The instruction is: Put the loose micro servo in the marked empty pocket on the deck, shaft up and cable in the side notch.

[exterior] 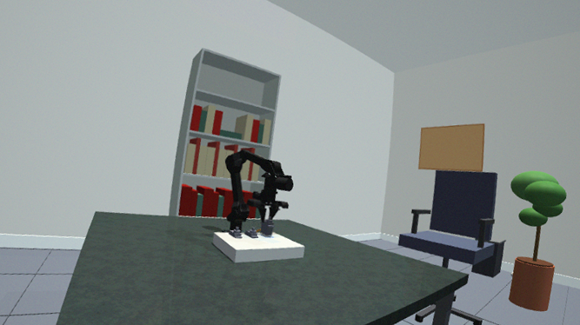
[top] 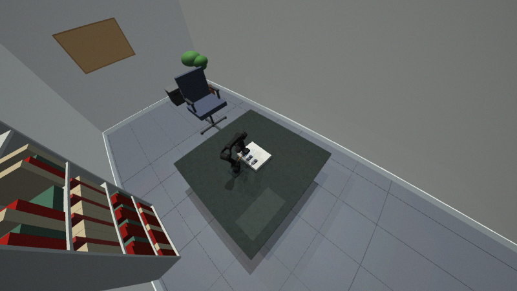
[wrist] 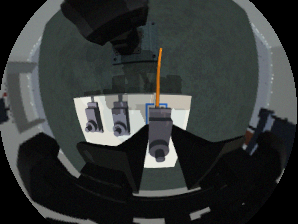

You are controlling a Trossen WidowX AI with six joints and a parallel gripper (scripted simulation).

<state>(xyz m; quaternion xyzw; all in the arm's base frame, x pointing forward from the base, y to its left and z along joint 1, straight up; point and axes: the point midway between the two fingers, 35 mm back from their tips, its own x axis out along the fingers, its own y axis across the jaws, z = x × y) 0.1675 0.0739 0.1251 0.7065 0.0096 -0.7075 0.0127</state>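
Right now the white robot deck is 12 cm ahead of my gripper tip, 8 cm below it and 7 cm to the right of it.
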